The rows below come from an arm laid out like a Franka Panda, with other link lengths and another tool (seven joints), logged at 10 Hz.
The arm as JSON. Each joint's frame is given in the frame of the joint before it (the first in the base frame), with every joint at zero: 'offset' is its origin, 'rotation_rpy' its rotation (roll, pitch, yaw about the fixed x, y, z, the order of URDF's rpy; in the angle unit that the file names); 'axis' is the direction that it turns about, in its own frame. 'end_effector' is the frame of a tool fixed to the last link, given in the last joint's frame.
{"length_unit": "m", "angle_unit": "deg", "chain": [
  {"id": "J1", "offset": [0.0, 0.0, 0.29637], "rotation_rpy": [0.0, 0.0, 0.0], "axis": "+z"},
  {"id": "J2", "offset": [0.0, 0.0, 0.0], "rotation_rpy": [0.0, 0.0, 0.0], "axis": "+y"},
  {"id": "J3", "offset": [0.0, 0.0, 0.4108], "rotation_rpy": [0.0, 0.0, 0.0], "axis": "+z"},
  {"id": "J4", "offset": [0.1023, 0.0, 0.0], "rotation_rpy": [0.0, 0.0, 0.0], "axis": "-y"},
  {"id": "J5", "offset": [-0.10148, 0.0, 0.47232], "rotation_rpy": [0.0, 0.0, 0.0], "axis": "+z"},
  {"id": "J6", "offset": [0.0, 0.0, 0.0], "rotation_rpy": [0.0, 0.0, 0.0], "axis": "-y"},
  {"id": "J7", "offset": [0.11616, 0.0, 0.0], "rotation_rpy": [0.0, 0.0, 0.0], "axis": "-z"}
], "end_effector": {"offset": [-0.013, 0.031, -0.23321], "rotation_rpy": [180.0, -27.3, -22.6]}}
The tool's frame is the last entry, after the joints.
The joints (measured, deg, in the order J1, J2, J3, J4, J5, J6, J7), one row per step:
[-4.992, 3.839, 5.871, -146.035, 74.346, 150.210, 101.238]
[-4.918, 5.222, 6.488, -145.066, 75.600, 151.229, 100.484]
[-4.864, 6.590, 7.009, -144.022, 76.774, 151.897, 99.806]
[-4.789, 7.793, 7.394, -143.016, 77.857, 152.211, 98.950]
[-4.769, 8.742, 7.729, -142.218, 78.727, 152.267, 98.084]
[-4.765, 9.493, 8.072, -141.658, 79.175, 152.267, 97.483]
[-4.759, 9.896, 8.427, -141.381, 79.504, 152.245, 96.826]
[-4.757, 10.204, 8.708, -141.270, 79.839, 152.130, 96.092]
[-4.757, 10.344, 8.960, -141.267, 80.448, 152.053, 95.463]
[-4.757, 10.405, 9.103, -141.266, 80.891, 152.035, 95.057]
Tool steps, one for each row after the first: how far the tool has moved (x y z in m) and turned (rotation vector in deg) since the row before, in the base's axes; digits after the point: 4 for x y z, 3 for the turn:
[0.0066, 0.0032, -0.0056, -0.271, -0.217, -0.285]
[0.0068, 0.0037, -0.0054, 0.006, -0.155, -0.231]
[0.0065, 0.0043, -0.0044, 0.178, -0.265, 0.042]
[0.0050, 0.0043, -0.0036, 0.258, -0.256, 0.251]
[0.0031, 0.0044, -0.0035, 0.167, -0.091, 0.424]
[0.0014, 0.0046, -0.0020, 0.074, -0.185, 0.601]
[0.0000, 0.0041, -0.0023, 0.104, -0.133, 0.627]
[-0.0006, 0.0033, -0.0014, 0.212, -0.134, 0.254]
[-0.0003, 0.0017, -0.0006, 0.127, -0.119, 0.084]

